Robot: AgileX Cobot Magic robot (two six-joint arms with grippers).
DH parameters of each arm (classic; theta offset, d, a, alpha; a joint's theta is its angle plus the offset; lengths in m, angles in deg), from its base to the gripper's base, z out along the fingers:
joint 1: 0 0.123 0 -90
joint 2: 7.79 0 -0.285 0
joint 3: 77.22 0 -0.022 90
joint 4: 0 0.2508 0 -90
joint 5: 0 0 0.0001 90
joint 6: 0 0.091 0 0
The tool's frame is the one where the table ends.
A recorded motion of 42 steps. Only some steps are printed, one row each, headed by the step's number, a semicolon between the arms.
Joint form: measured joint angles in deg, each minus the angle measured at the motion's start. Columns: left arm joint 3, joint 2, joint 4, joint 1, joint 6, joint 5; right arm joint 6, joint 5, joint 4, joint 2, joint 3, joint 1.
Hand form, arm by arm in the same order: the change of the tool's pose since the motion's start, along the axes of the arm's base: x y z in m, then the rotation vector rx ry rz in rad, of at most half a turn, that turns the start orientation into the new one. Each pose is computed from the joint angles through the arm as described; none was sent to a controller.
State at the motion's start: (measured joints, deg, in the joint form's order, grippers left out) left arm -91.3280 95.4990 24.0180 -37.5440 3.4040 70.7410; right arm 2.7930 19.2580 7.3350 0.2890 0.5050 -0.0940
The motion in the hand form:
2: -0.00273 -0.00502 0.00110 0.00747 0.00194 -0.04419; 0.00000 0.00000 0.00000 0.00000 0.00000 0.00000
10: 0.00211 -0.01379 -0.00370 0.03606 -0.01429 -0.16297; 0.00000 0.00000 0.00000 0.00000 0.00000 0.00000
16: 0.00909 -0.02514 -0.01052 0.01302 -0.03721 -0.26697; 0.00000 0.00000 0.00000 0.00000 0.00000 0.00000
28: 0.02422 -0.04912 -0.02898 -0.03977 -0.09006 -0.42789; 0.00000 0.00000 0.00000 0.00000 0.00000 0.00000
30: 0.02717 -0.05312 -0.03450 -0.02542 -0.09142 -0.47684; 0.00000 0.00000 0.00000 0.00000 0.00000 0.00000
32: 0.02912 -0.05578 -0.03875 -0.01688 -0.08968 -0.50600; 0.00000 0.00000 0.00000 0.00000 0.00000 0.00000
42: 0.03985 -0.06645 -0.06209 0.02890 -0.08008 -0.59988; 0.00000 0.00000 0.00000 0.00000 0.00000 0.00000
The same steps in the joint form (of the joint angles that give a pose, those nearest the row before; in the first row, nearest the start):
2: -0.26 0.00 -0.39 -0.84 1.91 -0.13; 0.00 0.00 0.00 0.00 0.00 0.00
10: -0.31 1.07 -0.75 -1.26 7.88 -3.37; 0.00 0.00 0.00 0.00 0.00 0.00
16: -0.31 2.43 -3.14 -1.26 12.74 -8.47; 0.00 0.00 0.00 0.00 0.00 0.00
28: -0.31 6.04 -7.63 -1.37 20.26 -18.62; 0.00 0.00 0.00 0.00 0.00 0.00
30: -0.31 6.95 -8.39 -1.37 23.32 -19.94; 0.00 0.00 0.00 0.00 0.00 0.00
32: -0.31 7.62 -8.93 -1.37 25.18 -20.70; 0.00 0.00 0.00 0.00 0.00 0.00
42: -0.31 11.21 -9.56 -1.37 30.80 -23.83; 0.00 0.00 0.00 0.00 0.00 0.00

